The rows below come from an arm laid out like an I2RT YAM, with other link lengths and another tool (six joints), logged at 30 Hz.
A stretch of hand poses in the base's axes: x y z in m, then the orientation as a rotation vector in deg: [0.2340, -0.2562, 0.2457, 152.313, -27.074, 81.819]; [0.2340, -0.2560, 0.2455, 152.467, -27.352, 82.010]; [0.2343, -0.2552, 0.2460, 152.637, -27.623, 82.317]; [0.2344, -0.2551, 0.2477, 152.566, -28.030, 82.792]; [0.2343, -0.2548, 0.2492, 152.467, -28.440, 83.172]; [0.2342, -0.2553, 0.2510, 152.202, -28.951, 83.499]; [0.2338, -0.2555, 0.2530, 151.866, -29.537, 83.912]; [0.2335, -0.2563, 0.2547, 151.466, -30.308, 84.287]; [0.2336, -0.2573, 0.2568, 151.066, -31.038, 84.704]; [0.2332, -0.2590, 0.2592, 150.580, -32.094, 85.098]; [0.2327, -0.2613, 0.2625, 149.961, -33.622, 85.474]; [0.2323, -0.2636, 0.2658, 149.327, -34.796, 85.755]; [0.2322, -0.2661, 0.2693, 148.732, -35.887, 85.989]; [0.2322, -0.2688, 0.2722, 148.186, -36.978, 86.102]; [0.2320, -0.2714, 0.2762, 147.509, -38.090, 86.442]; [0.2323, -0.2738, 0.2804, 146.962, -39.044, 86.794]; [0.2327, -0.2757, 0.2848, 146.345, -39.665, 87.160]
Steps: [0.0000, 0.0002, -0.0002, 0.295, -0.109, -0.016]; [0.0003, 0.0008, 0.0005, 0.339, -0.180, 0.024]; [0.0001, 0.0001, 0.0017, 0.265, -0.335, -0.122]; [-0.0001, 0.0003, 0.0015, 0.219, -0.279, -0.159]; [-0.0001, -0.0005, 0.0018, 0.124, -0.279, -0.304]; [-0.0004, -0.0002, 0.0020, 0.132, -0.350, -0.354]; [-0.0003, -0.0008, 0.0017, 0.160, -0.346, -0.484]; [0.0001, -0.0010, 0.0021, 0.158, -0.372, -0.452]; [-0.0004, -0.0017, 0.0024, 0.243, -0.390, -0.654]; [-0.0005, -0.0023, 0.0033, 0.371, -0.429, -0.945]; [-0.0004, -0.0023, 0.0033, 0.177, -0.352, -0.807]; [-0.0001, -0.0025, 0.0035, 0.161, -0.313, -0.757]; [0.0000, -0.0027, 0.0029, 0.171, -0.229, -0.759]; [-0.0002, -0.0026, 0.0040, 0.156, -0.400, -0.777]; [0.0003, -0.0024, 0.0042, 0.180, -0.380, -0.629]; [0.0004, -0.0019, 0.0044, -0.029, -0.376, -0.515]
